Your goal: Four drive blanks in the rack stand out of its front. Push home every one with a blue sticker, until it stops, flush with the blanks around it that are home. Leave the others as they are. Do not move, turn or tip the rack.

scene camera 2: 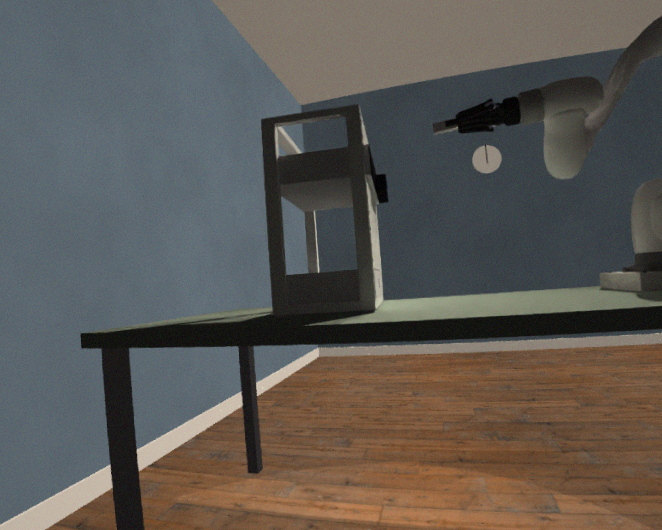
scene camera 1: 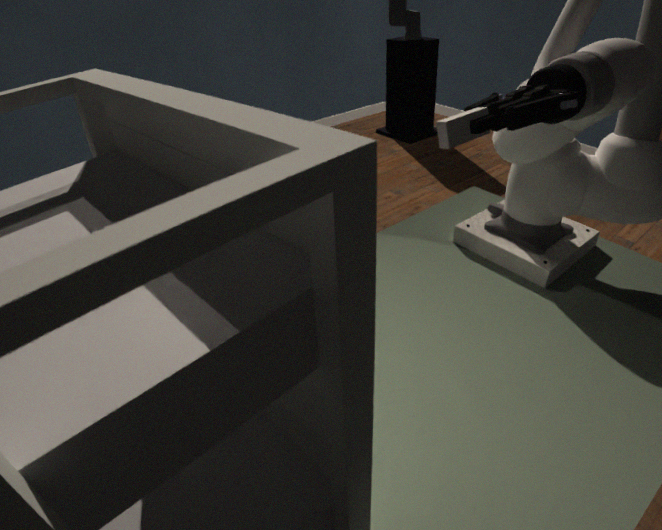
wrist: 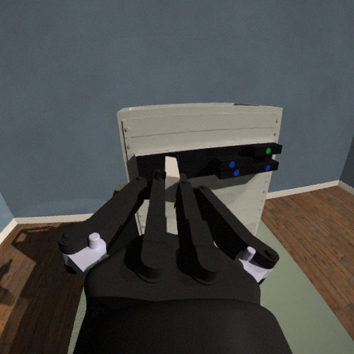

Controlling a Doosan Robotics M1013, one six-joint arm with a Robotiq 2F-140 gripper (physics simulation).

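Note:
The pale rack [scene camera 1: 354,276] [scene camera 2: 364,231] [wrist: 200,125] stands upright, with a dark band of blanks across its front. In the wrist view, a blank with a green sticker [wrist: 268,150] stands out at the upper right, above a blank with a blue sticker [wrist: 268,168]. Left of them, an upper blue-stickered blank [wrist: 232,164] and a lower blue-stickered blank [wrist: 236,173] stand out together. Dark blank ends [scene camera 2: 382,188] show in side view. My gripper [scene camera 1: 458,128] [scene camera 2: 444,126] [wrist: 168,166] is shut, its pale tip apart from the rack front and higher than those ends. It hides part of the band.
The rack stands on a green-topped table [scene camera 1: 469,386] [scene camera 2: 469,309] [wrist: 295,300]. The arm's pale base plate [scene camera 1: 524,259] [scene camera 2: 629,280] is on the same table. A black pedestal [scene camera 1: 411,82] stands on the floor beyond the table. A round wall clock [scene camera 2: 486,159] hangs behind.

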